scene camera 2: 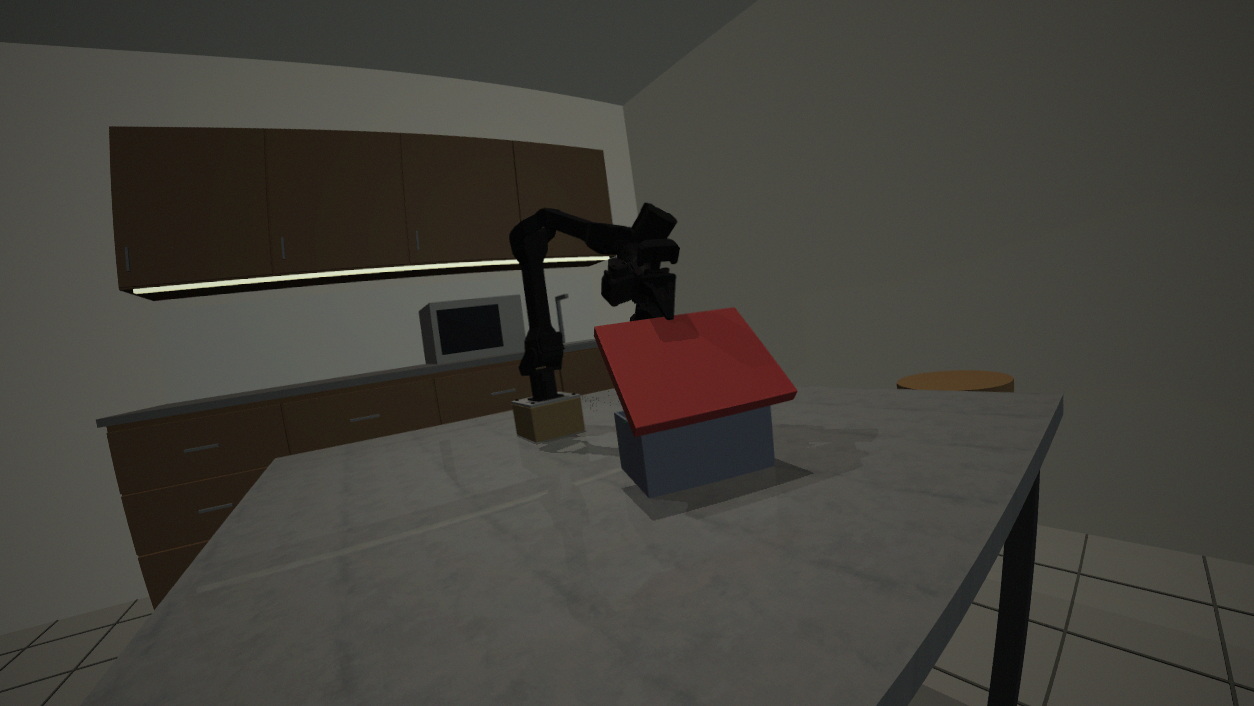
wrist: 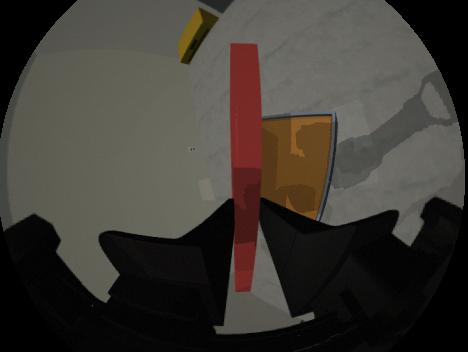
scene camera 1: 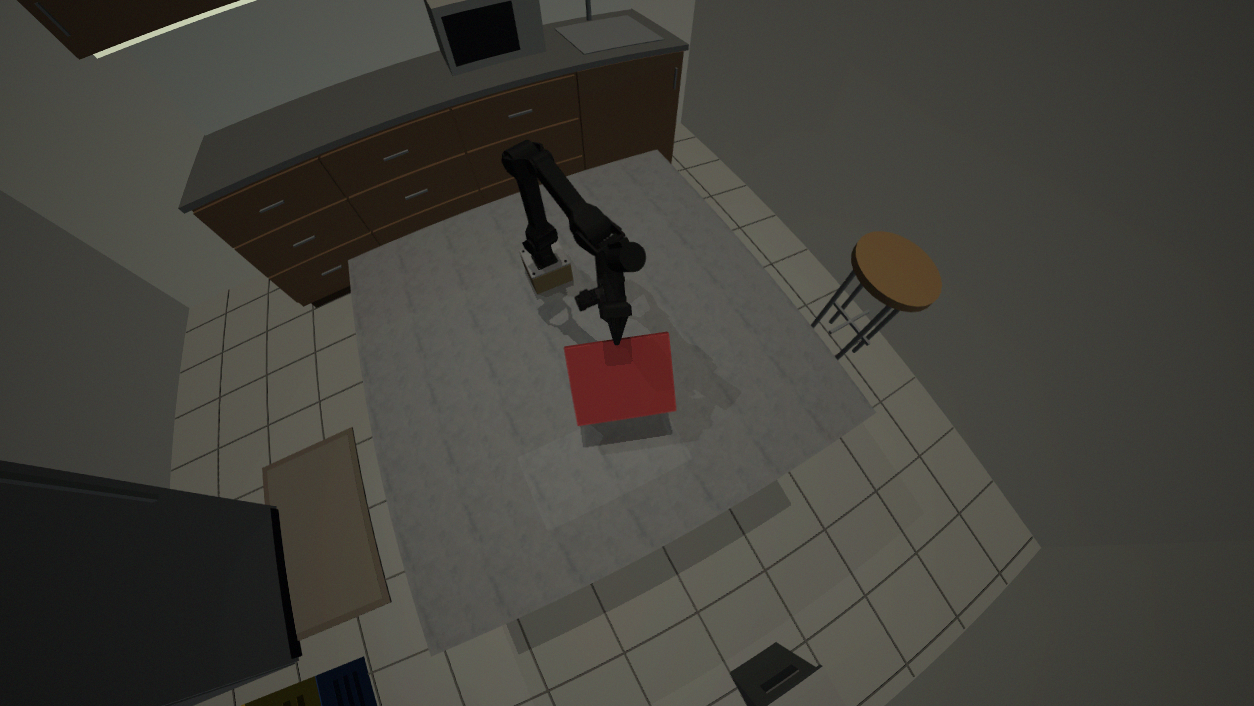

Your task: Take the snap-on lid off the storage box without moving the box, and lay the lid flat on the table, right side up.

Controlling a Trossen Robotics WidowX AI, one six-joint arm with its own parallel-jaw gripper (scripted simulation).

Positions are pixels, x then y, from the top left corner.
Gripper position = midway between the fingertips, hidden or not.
My gripper (scene camera 2: 669, 324) carries a red lid (scene camera 2: 700, 366).
